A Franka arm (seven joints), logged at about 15 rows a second.
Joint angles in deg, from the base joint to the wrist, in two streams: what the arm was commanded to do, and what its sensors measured. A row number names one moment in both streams.
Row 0, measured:
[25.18 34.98 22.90 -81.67 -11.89 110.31 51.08]
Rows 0 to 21, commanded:
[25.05 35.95 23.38 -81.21 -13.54 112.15 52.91]
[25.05 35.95 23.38 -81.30 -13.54 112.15 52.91]
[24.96 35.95 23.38 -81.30 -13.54 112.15 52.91]
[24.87 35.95 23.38 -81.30 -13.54 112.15 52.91]
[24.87 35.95 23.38 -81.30 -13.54 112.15 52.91]
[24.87 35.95 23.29 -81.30 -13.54 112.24 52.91]
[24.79 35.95 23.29 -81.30 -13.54 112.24 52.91]
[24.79 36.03 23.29 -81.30 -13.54 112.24 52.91]
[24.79 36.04 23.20 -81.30 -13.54 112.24 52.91]
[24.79 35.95 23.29 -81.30 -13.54 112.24 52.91]
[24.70 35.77 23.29 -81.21 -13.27 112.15 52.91]
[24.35 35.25 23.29 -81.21 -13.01 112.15 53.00]
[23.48 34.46 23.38 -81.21 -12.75 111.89 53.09]
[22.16 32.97 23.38 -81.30 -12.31 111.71 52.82]
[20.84 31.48 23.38 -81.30 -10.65 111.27 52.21]
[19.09 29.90 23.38 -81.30 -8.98 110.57 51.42]
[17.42 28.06 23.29 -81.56 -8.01 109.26 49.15]
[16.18 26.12 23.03 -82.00 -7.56 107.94 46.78]
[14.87 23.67 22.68 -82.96 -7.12 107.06 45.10]
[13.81 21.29 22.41 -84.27 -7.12 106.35 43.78]
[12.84 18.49 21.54 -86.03 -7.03 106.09 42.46]
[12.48 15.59 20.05 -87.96 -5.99 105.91 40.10]
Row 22, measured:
[14.13 24.50 22.54 -80.91 -8.58 106.41 45.27]
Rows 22 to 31, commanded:
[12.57 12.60 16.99 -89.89 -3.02 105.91 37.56]
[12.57 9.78 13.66 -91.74 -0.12 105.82 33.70]
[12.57 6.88 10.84 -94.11 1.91 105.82 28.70]
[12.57 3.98 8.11 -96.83 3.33 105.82 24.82]
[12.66 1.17 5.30 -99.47 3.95 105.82 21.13]
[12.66 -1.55 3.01 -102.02 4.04 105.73 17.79]
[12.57 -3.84 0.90 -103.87 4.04 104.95 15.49]
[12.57 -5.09 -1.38 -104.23 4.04 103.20 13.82]
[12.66 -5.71 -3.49 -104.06 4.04 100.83 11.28]
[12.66 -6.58 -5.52 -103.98 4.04 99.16 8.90]
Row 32, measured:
[12.14 -1.89 -0.80 -100.47 2.41 102.20 15.35]
